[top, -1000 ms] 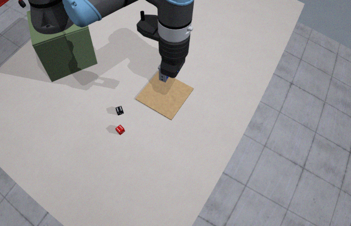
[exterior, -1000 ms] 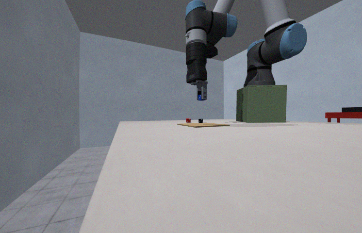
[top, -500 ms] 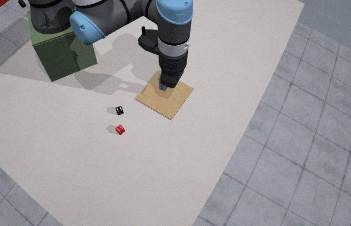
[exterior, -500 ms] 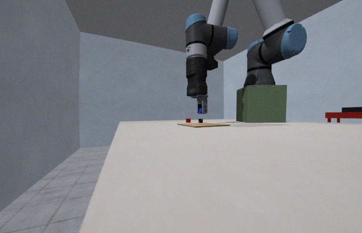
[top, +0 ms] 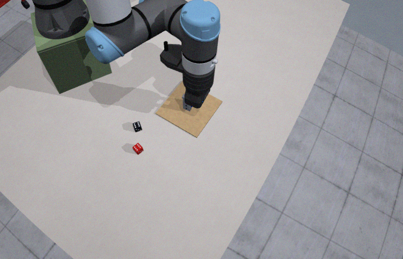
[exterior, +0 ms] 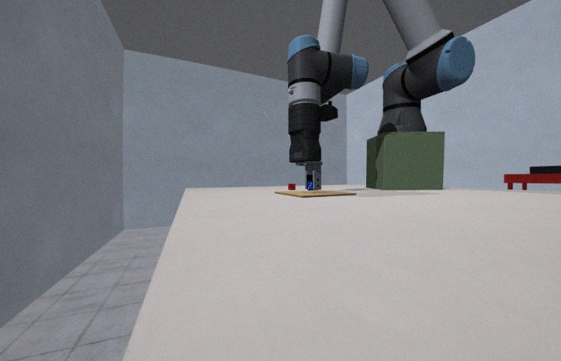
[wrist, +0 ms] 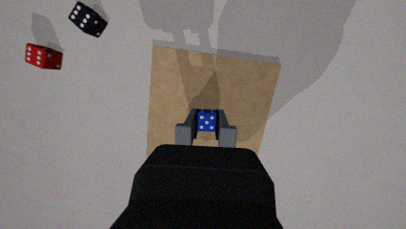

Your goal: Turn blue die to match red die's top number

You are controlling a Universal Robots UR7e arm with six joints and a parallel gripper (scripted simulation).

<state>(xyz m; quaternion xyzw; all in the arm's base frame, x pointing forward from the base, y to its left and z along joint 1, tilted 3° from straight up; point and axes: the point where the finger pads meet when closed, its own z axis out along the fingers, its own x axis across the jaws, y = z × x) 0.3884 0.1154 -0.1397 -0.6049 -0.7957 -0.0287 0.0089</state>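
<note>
Right now my hand is 1 cm above the blue die. The rest, counted from my hand: black die (6 cm behind, 15 cm to the right, 2 cm below); then red die (1 cm behind, 19 cm to the right, 2 cm below); then tan mat (3 cm below).
</note>
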